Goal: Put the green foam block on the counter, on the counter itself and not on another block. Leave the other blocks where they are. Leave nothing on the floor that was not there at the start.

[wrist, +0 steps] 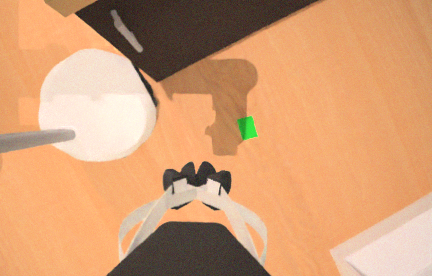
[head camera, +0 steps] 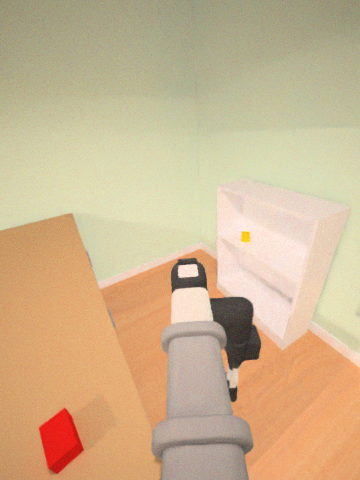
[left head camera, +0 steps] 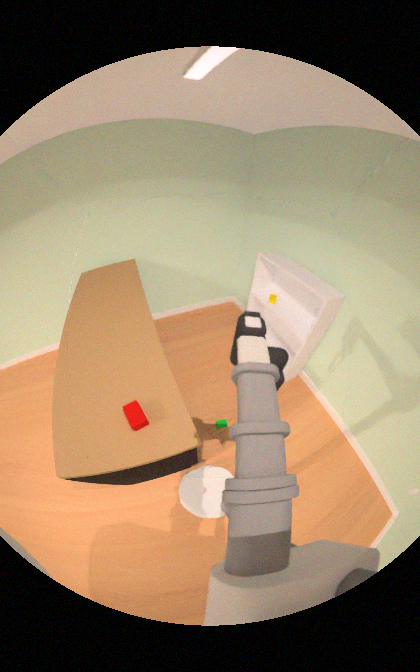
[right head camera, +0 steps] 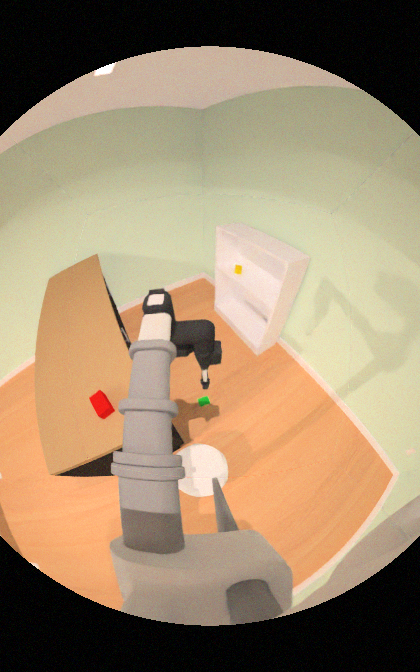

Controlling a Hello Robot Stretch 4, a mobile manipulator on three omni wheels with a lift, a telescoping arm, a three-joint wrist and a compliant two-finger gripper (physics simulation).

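Pixels of known places: gripper, fingertip midpoint: point(wrist: 199, 176) point(head camera: 229, 390); robot's base, origin of the base link: point(wrist: 108, 108).
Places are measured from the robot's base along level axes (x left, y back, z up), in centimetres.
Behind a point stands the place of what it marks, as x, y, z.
The green foam block point(left head camera: 221, 424) point(right head camera: 203, 401) point(wrist: 247, 128) @(-7.4, -58.5, 1.8) lies on the wooden floor beside the counter's dark side. It does not show in the head view. My gripper point(head camera: 232, 395) @(-8.8, -37.7, 88.5) point(right head camera: 205, 384) point(wrist: 199, 176) @(-8.8, -37.7, 88.5) is shut with its fingertips together and nothing between them. It points down and hangs well above the floor, and in the wrist view the block is ahead and right of the fingertips. The counter point(head camera: 40, 310) @(61.5, -70.8, 88.3) point(left head camera: 110, 350) point(right head camera: 75, 340) has a tan top. A red block point(head camera: 60, 440) @(31.1, -27.6, 92.8) point(left head camera: 135, 415) point(right head camera: 101, 404) lies on it near the front end.
A white shelf unit point(head camera: 320, 265) @(-78.9, -108.5, 69.4) point(left head camera: 321, 325) point(right head camera: 286, 300) stands by the right wall, with a yellow block point(head camera: 245, 236) @(-47.5, -154.3, 66.2) point(left head camera: 273, 299) point(right head camera: 238, 269) on a shelf. My round white base point(left head camera: 200, 492) point(right head camera: 212, 465) point(wrist: 95, 125) @(-6.6, -1.4, 18.7) stands near the counter's corner. My raised arm point(head camera: 197, 380) @(-0.2, -20.4, 130.4) hides some floor.
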